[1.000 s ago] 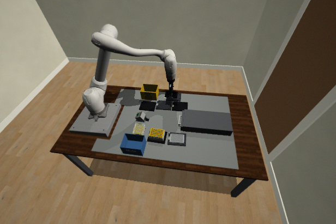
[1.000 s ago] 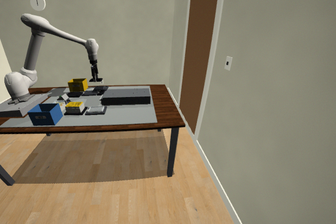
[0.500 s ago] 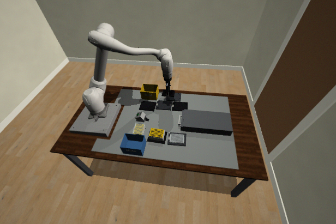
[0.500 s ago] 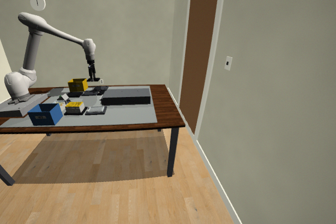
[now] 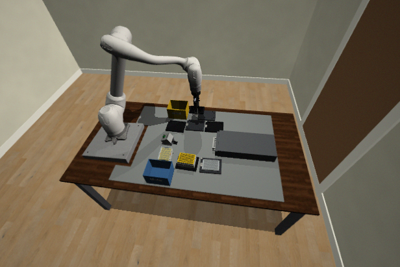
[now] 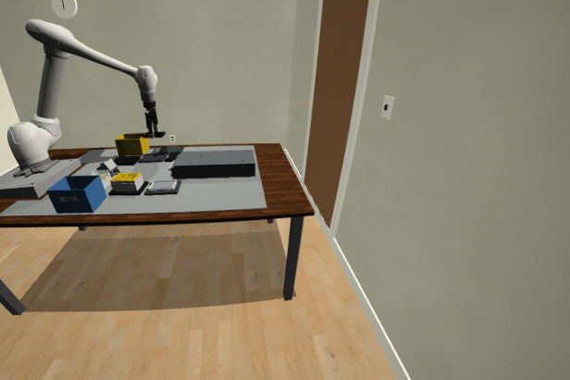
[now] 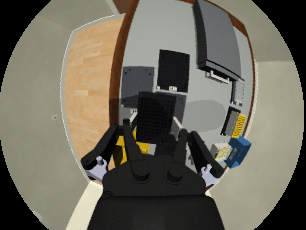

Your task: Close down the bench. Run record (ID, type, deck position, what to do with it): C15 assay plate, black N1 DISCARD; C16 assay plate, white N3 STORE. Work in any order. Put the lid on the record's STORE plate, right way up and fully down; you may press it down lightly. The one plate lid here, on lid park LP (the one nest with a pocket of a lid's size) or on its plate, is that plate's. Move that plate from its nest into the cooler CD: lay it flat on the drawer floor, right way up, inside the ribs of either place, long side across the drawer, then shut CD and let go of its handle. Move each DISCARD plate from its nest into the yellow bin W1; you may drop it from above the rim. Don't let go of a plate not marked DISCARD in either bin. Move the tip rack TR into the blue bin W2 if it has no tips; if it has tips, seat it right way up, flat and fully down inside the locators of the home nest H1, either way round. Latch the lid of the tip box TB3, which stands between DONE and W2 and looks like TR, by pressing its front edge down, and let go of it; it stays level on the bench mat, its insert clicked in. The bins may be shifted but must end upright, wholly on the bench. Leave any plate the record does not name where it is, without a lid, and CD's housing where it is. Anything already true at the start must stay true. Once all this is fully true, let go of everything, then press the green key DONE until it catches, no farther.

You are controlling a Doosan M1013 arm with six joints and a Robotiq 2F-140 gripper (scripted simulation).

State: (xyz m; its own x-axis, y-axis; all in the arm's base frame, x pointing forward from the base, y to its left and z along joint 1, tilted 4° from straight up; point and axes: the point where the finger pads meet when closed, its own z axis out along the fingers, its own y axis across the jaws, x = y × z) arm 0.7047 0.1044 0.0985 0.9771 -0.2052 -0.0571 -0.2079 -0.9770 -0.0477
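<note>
The yellow bin W1 is 17 cm behind my hand, 11 cm to the left of it and 13 cm below it. From my hand the other things lie so: black lid park (20 cm behind, 5 cm to the right, 16 cm below); grey nest (2 cm behind, 6 cm to the right, 16 cm below); black plate (2 cm below).
</note>
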